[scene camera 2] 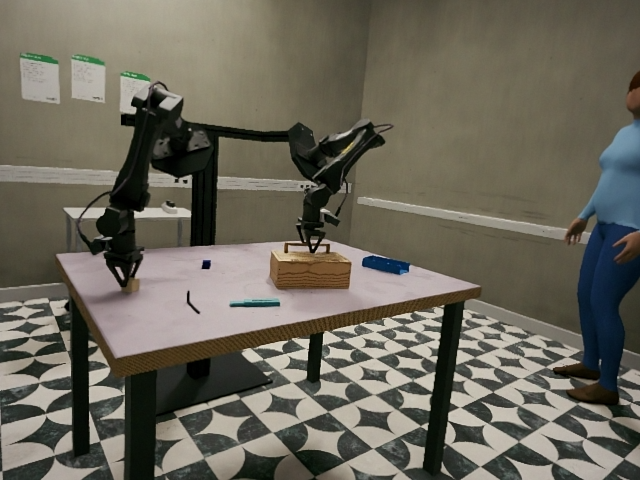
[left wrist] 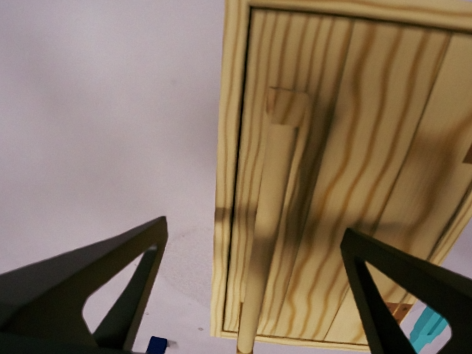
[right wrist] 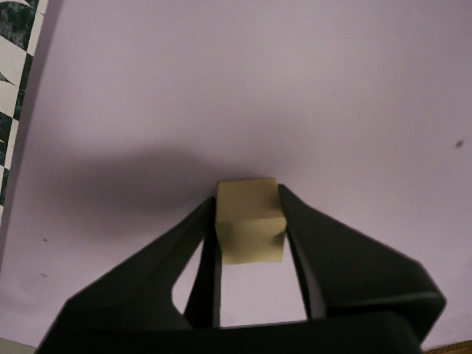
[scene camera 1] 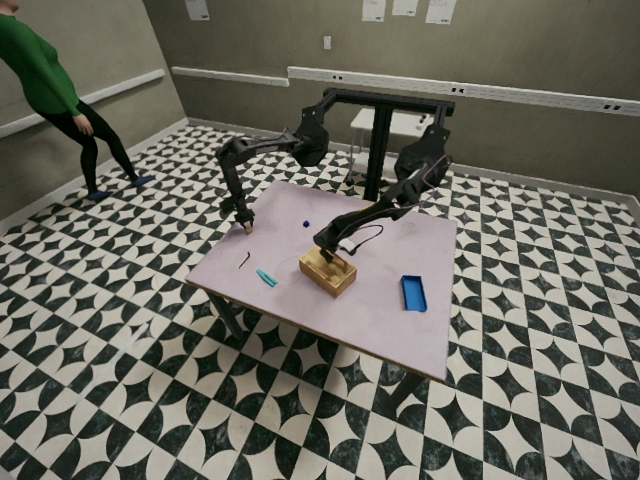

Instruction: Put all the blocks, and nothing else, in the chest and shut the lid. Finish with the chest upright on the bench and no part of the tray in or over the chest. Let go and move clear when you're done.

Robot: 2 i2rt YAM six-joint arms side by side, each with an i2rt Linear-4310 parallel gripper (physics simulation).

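The wooden chest stands upright on the bench with its lid shut. My left gripper is open and low over the lid, its fingers on either side of the bar handle. My right gripper is shut on a tan block near the bench's left edge, both fingers touching its sides; the block is at or close to the bench top. A small blue block lies between the right gripper and the chest.
A blue tray lies right of the chest, apart from it. A teal clamp-like object and a thin bent black rod lie on the bench left of the chest.
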